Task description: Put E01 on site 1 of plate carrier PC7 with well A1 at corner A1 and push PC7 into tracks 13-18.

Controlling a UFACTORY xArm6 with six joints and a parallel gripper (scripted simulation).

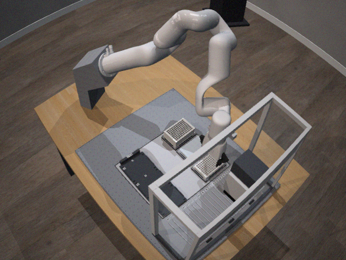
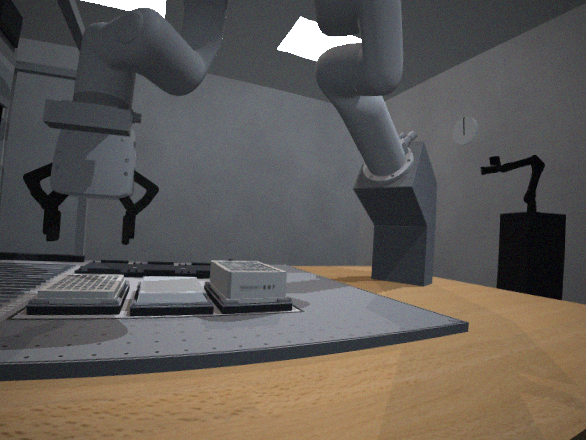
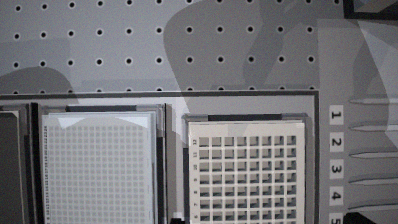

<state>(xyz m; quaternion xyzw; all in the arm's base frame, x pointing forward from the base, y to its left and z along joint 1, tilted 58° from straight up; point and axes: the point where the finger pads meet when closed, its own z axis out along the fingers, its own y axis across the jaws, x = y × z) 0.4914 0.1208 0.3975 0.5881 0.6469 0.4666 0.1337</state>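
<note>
Now: the nest 80 mm below my hand. The rest, counted from my hand: plate carrier PC7: 280 mm to the right, 70 mm below, 10 mm ahead.
</note>
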